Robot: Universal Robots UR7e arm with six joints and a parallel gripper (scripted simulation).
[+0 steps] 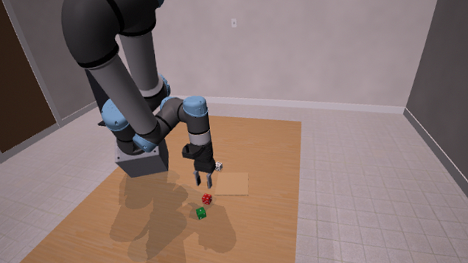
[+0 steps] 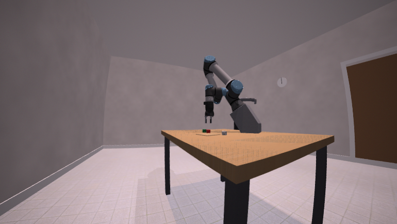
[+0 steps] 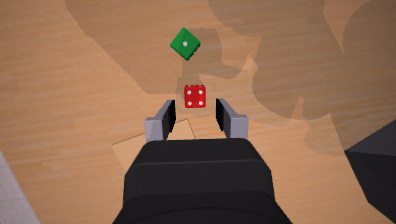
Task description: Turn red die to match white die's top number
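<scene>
The red die is 9 cm below my hand. From my hand the other things lie so: white die (3 cm behind, 21 cm to the left, 9 cm below); green die (7 cm to the right, 9 cm below); tan mat (7 cm ahead, 12 cm to the left, 11 cm below).
</scene>
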